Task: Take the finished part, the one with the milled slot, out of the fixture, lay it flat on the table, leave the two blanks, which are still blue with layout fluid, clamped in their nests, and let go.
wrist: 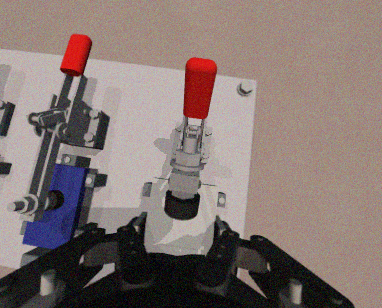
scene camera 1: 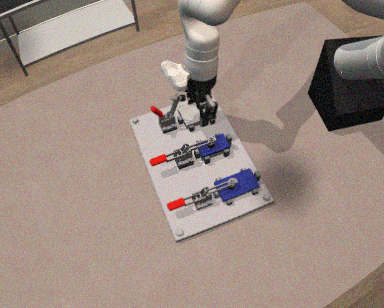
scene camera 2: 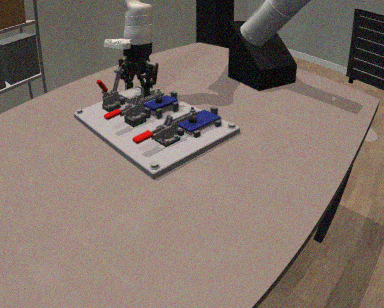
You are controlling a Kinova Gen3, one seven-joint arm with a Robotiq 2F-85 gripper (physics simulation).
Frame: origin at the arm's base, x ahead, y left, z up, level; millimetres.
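Seen in the pictures: gripper, fingertip midpoint: (wrist: 180, 223) (scene camera 1: 197, 116); arm's base, origin of the base link: (scene camera 1: 348, 62) (scene camera 2: 252, 35).
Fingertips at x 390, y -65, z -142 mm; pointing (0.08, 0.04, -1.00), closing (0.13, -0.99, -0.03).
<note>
Offsets run from my fingertips to a thing's top centre.
The finished part @[2 mm ahead, 0 mm left, 20 mm up] (scene camera 1: 188, 116) (wrist: 156, 236) is a pale grey block in the end nest of the fixture plate @[44 mm ahead, 112 mm left, 1 mm down] (scene camera 1: 230, 215) (scene camera 2: 192, 146) (wrist: 135, 95). Its slot cannot be made out. My gripper (scene camera 1: 201, 113) (scene camera 2: 137, 90) (wrist: 180, 223) points down over this nest, with a finger against each side of the part, shut on it. The part's near end is hidden by the gripper in the wrist view. One blue blank @[1 mm ahead, 110 mm left, 25 mm up] (scene camera 1: 215, 145) (scene camera 2: 162, 103) (wrist: 74, 187) is clamped in the middle nest. The other blue blank @[14 mm back, 219 mm left, 15 mm up] (scene camera 1: 243, 184) (scene camera 2: 201, 120) is clamped in the far nest.
The end clamp's red handle @[98 mm ahead, 4 mm left, 86 mm up] (scene camera 1: 156, 111) (scene camera 2: 102, 85) (wrist: 200, 89) stands raised, close to the gripper. The middle clamp's red handle @[107 mm ahead, 115 mm left, 61 mm up] (scene camera 1: 158, 160) (scene camera 2: 112, 114) (wrist: 76, 55) lies low. The robot's black base (scene camera 1: 345, 100) (scene camera 2: 260, 62) stands on the table.
</note>
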